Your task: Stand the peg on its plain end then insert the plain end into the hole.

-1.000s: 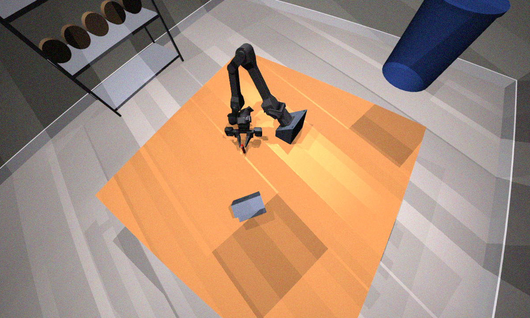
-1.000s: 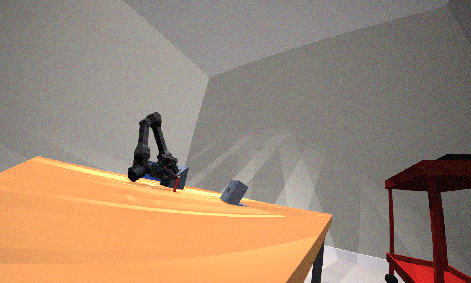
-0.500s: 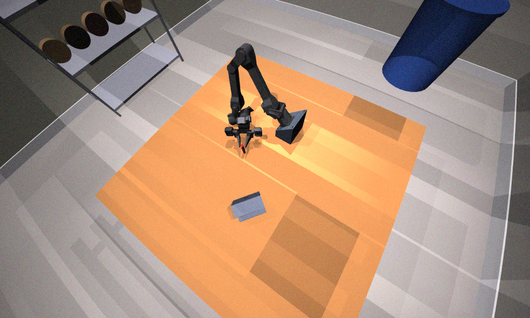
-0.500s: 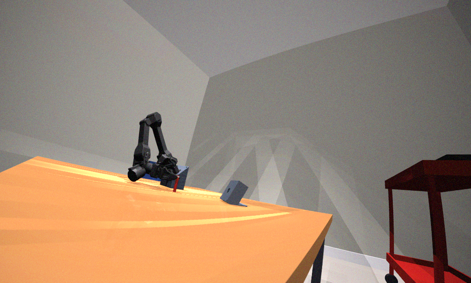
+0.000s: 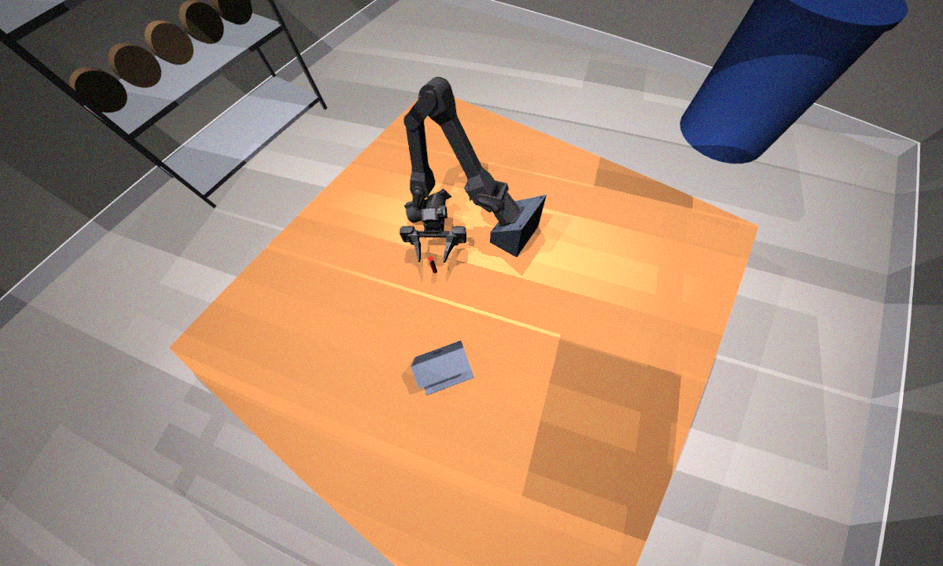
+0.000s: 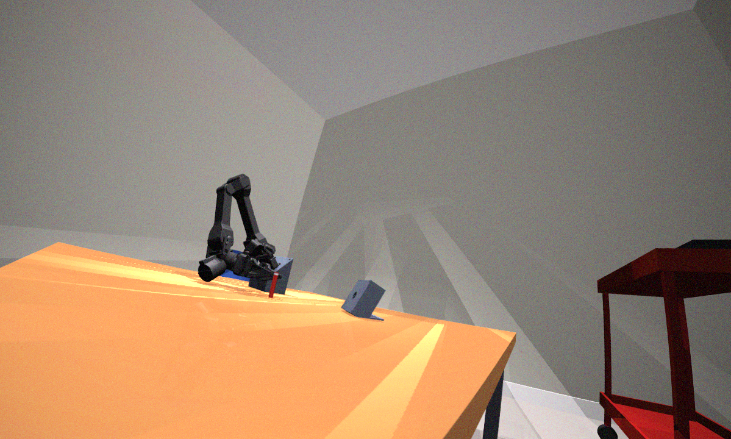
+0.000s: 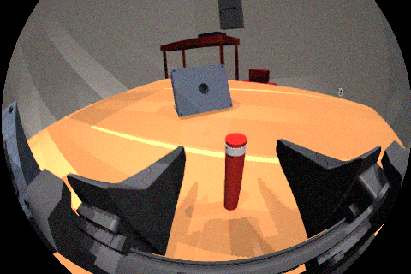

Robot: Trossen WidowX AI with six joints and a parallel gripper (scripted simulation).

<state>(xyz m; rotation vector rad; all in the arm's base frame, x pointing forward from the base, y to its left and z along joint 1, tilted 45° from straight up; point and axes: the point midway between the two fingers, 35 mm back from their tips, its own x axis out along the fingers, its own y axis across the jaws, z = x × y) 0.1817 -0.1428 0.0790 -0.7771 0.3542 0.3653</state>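
The red peg is 1 cm below my gripper tip. From my gripper tip the other things lie so: sloped grey-blue panel 22 cm ahead, 16 cm to the left, 2 cm below.
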